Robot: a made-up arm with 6 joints. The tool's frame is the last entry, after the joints.
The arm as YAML. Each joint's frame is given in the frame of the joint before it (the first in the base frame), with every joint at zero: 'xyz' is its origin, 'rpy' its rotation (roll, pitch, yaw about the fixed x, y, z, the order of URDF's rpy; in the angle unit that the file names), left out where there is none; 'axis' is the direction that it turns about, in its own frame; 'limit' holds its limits. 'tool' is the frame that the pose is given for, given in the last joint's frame.
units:
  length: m
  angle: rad
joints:
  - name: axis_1
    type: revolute
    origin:
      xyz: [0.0, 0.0, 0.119]
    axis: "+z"
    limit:
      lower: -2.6
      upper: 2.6
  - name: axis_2
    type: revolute
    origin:
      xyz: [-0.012, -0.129, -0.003]
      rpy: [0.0, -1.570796, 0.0]
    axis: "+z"
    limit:
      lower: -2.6
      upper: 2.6
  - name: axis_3
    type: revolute
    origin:
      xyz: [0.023, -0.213, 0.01]
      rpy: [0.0, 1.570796, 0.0]
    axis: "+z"
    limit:
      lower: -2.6
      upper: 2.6
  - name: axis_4
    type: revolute
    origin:
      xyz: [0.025, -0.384, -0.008]
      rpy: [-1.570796, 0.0, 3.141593]
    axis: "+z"
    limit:
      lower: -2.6
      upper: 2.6
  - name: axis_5
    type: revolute
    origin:
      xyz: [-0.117, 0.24, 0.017]
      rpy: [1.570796, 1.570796, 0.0]
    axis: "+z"
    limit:
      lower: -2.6
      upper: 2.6
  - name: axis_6
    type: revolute
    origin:
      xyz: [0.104, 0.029, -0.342]
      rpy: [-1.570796, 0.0, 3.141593]
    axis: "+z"
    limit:
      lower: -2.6
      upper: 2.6
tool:
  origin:
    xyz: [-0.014, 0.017, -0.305]
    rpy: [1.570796, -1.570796, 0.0]
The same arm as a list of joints. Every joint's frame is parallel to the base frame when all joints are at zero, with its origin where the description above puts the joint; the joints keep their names.
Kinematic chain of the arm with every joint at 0, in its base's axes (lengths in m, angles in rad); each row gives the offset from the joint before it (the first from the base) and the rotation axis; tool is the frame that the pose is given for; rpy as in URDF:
axis_1: xyz 0.0000 0.0000 0.1190 axis +z
axis_2: xyz -0.0120 -0.1290 -0.0030 axis -x
axis_3: xyz -0.0100 -0.2130 0.0230 axis +z
axis_4: xyz 0.0250 -0.3840 -0.0080 axis -y
axis_5: xyz 0.1170 -0.0170 -0.2400 axis +z
axis_6: xyz -0.0290 0.1040 -0.3420 axis +x
tool: xyz -0.3050 0.0140 -0.0170 rpy 0.0000 0.0000 0.0000
Joint limits (rad, base to tool): -2.6000..2.6000 -2.6000..2.6000 -2.6000..2.6000 -2.6000..2.6000 -2.6000..2.6000 -2.6000..2.6000

